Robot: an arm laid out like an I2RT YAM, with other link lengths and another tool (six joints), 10 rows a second.
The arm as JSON. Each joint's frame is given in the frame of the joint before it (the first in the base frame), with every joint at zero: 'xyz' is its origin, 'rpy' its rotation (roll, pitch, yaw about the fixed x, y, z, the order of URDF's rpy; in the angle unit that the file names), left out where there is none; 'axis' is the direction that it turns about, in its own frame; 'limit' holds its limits. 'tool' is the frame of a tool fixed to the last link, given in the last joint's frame.
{
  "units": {
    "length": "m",
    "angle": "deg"
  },
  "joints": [
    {
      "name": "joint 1",
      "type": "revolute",
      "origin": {
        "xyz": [
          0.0,
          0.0,
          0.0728
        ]
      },
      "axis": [
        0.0,
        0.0,
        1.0
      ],
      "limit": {
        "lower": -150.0,
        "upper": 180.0
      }
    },
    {
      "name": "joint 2",
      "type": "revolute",
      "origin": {
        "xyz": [
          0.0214,
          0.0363,
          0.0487
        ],
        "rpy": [
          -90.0,
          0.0,
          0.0
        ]
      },
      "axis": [
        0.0,
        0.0,
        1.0
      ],
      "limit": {
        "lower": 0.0,
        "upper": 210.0
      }
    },
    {
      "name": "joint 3",
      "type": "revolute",
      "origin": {
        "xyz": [
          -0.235,
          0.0,
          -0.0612
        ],
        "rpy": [
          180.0,
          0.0,
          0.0
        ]
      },
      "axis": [
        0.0,
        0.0,
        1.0
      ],
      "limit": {
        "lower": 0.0,
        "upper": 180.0
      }
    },
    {
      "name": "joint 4",
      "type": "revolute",
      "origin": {
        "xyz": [
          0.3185,
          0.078,
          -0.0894
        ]
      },
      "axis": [
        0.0,
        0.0,
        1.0
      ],
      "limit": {
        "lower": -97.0,
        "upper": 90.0
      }
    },
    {
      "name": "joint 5",
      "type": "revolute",
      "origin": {
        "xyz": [
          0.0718,
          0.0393,
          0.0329
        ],
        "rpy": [
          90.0,
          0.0,
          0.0
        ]
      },
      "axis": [
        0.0,
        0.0,
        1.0
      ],
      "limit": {
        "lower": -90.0,
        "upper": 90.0
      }
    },
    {
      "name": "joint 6",
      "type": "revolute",
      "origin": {
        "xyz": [
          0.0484,
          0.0,
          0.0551
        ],
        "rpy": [
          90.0,
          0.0,
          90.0
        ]
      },
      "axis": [
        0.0,
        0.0,
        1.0
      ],
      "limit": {
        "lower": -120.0,
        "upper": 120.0
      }
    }
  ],
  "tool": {
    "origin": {
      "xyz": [
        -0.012,
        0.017,
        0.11
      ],
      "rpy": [
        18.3,
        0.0,
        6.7
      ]
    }
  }
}
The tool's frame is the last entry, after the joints.
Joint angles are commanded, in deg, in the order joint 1, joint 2, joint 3, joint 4, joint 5, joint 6. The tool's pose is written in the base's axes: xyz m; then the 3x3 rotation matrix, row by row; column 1 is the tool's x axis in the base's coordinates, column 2 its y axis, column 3 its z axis. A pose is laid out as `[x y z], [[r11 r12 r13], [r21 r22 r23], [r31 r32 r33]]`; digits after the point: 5 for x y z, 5 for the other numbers.
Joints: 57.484, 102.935, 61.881, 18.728, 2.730, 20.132
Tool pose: [0.27086 0.50146 0.08693], [[0.63830 -0.35524 0.68292], [-0.65686 0.21124 0.72382], [-0.40139 -0.91059 -0.09851]]
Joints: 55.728, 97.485, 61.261, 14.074, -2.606, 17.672
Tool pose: [0.26773 0.49124 0.11650], [[0.68594 -0.36453 0.62976], [-0.60928 0.18543 0.77097], [-0.39782 -0.91254 -0.09491]]
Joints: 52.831, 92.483, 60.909, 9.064, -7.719, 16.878
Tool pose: [0.27244 0.47377 0.14282], [[0.69990 -0.38956 0.59865], [-0.58012 0.17888 0.79465], [-0.41665 -0.90346 -0.10079]]
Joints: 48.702, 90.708, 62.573, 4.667, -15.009, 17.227
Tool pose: [0.28516 0.45880 0.16113], [[0.70000 -0.44537 0.55825], [-0.54089 0.17976 0.82166], [-0.46629 -0.87712 -0.11506]]
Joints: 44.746, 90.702, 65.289, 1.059, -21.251, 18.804
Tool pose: [0.30145 0.44621 0.17675], [[0.67772 -0.50582 0.53370], [-0.51263 0.19532 0.83610], [-0.52716 -0.84023 -0.12692]]
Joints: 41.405, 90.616, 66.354, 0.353, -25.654, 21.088
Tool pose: [0.31689 0.43379 0.18779], [[0.64834 -0.54644 0.53016], [-0.49153 0.23135 0.83957], [-0.58142 -0.80491 -0.11860]]
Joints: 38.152, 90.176, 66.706, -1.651, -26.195, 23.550
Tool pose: [0.33684 0.41401 0.18964], [[0.58215 -0.57427 0.57561], [-0.52837 0.27089 0.80464], [-0.61801 -0.77255 -0.14573]]
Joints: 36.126, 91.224, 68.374, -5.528, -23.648, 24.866
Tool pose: [0.35600 0.39808 0.18196], [[0.50206 -0.59049 0.63187], [-0.59982 0.28857 0.74628], [-0.62301 -0.75369 -0.20931]]
